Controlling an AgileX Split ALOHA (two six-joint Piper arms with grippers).
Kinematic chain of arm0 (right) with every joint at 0, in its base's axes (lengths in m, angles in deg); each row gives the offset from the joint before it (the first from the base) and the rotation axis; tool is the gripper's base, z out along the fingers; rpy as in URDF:
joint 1: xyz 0 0 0.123 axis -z
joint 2: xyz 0 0 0 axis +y
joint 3: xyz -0.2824 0 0.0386 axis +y
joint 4: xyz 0.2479 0 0.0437 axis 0.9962 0 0.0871
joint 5: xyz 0 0 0 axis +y
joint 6: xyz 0.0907 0 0.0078 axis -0.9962 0 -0.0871
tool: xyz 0 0 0 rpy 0 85 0
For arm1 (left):
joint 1: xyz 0 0 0.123 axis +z
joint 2: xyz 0 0 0 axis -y
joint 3: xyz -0.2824 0 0.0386 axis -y
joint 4: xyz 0.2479 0 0.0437 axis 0.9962 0 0.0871
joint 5: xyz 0 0 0 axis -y
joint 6: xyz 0.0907 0 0.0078 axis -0.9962 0 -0.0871
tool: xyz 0 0 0 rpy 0 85 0
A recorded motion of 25 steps. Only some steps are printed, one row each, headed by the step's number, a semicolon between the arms.
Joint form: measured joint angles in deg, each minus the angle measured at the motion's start. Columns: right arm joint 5, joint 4, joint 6, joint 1, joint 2, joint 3; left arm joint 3, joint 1, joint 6, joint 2, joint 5, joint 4.
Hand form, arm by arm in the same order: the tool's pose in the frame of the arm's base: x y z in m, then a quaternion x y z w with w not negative. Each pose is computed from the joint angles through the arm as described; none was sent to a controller.
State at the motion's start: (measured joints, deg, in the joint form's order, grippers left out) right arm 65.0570 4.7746 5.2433 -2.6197 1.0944 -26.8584; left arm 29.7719 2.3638 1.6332 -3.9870 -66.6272 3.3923
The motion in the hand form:
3: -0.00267 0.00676 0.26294 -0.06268 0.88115 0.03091 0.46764; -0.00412 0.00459 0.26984 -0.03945 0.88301 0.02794 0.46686
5: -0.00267 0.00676 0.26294 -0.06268 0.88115 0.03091 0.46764; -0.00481 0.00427 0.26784 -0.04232 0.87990 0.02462 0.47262
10: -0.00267 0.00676 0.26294 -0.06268 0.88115 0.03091 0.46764; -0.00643 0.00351 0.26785 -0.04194 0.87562 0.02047 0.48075
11: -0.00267 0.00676 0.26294 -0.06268 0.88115 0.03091 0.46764; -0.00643 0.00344 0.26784 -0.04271 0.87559 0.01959 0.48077
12: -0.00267 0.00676 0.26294 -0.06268 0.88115 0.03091 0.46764; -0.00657 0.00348 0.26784 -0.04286 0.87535 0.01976 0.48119
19: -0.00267 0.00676 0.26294 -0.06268 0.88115 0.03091 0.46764; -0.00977 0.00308 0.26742 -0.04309 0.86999 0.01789 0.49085
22: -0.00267 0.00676 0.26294 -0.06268 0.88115 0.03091 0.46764; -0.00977 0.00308 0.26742 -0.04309 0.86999 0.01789 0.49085
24: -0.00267 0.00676 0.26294 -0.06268 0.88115 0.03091 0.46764; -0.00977 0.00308 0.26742 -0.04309 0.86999 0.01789 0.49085
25: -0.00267 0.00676 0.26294 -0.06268 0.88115 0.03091 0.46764; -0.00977 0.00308 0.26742 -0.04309 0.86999 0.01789 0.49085
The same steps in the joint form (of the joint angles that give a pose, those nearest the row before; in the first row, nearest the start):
3: 0.00 0.00 0.00 0.00 0.00 0.00; -1.23 0.00 0.88 2.08 0.67 -0.11
5: 0.00 0.00 0.00 0.00 0.00 0.00; -1.76 0.00 1.28 2.88 1.13 -0.30
10: 0.00 0.00 0.00 0.00 0.00 0.00; -1.82 0.00 1.28 3.69 1.44 -0.78
11: 0.00 0.00 0.00 0.00 0.00 0.00; -1.82 0.00 1.39 3.69 1.44 -0.83
12: 0.00 0.00 0.00 0.00 0.00 0.00; -1.82 0.00 1.41 3.75 1.44 -0.79
19: 0.00 0.00 0.00 0.00 0.00 0.00; -1.86 0.00 1.45 5.06 1.44 -0.98
22: 0.00 0.00 0.00 0.00 0.00 0.00; -1.86 0.00 1.45 5.06 1.44 -0.98
24: 0.00 0.00 0.00 0.00 0.00 0.00; -1.86 0.00 1.45 5.06 1.44 -0.98
25: 0.00 0.00 0.00 0.00 0.00 0.00; -1.86 0.00 1.45 5.06 1.44 -0.98

